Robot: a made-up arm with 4 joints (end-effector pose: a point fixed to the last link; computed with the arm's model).
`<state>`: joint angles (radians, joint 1 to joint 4).
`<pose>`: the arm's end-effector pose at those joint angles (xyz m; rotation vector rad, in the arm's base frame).
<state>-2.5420 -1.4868 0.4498 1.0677</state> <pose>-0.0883 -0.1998 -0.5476 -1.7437 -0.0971 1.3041</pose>
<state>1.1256 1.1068 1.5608 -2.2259</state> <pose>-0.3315 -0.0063 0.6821 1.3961 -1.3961 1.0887</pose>
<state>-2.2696 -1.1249 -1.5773 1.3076</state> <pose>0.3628 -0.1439 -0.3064 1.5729 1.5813 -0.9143</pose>
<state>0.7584 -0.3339 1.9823 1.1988</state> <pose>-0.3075 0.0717 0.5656 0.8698 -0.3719 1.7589</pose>
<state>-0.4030 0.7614 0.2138 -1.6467</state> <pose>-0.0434 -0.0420 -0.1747 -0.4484 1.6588 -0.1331</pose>
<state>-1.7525 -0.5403 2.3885 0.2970</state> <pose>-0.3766 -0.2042 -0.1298 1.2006 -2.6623 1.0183</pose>
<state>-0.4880 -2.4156 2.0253 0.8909</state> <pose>-0.3373 -0.2070 0.2051 -1.3707 2.0831 0.3591</pose>
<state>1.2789 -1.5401 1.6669 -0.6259</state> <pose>-0.3503 0.5152 0.1053 -0.3223 0.2564 1.6386</pose>
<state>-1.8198 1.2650 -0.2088 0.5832</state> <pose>0.2501 -0.0291 0.1312 0.4762 -0.5082 -0.3577</pose>
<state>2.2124 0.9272 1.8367 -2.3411</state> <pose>-0.2733 0.5564 0.3938 0.5222 -0.6826 1.2298</pose>
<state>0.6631 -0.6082 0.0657 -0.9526</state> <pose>0.1726 0.4427 0.0629 -0.0820 0.9538 0.0345</pose>
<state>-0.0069 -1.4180 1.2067 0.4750</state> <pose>-0.2412 -0.1016 0.7103 1.4975 -1.2166 0.6974</pose>
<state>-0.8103 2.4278 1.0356 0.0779</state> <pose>-0.1604 -0.3774 -0.1527 -1.4175 0.7711 0.8437</pose>
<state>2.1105 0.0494 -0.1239 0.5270</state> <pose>0.2342 0.1696 -0.2513 -2.1297 -0.4353 0.4995</pose>
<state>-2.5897 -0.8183 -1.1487 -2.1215</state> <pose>0.2852 -0.4139 0.1134 -0.8215 -0.3962 -1.8221</pose>
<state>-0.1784 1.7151 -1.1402 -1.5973</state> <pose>0.3426 -0.5744 0.2417 -0.2909 0.3845 -1.5421</pose>
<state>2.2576 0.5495 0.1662 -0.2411</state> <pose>0.2055 -0.1127 0.0138 -2.7998 0.2900 -0.2993</pose>
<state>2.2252 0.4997 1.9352 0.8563</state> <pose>-0.3448 0.3647 -0.0724 -1.0778 1.6986 0.9567</pose>
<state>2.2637 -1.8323 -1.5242 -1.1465</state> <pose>0.3688 0.0443 -0.2846 0.5305 0.5831 -1.4642</pose>
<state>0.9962 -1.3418 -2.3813 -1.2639</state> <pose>0.1730 0.0186 -0.1071 1.6539 0.9634 -1.9573</pose>
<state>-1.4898 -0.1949 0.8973 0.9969</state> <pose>-0.2110 -0.4546 0.2794 1.8674 -1.4636 -0.1738</pose>
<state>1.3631 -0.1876 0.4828 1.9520</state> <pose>-0.3056 0.4365 0.0970 -0.3224 -1.4010 1.3125</pose>
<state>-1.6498 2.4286 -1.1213 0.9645</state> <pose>0.3622 -0.1526 -0.0129 -1.1890 -1.2567 -0.6645</pose>
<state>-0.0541 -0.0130 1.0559 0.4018</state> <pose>-0.1876 0.2195 0.4393 0.2722 -0.3988 1.0298</pose>
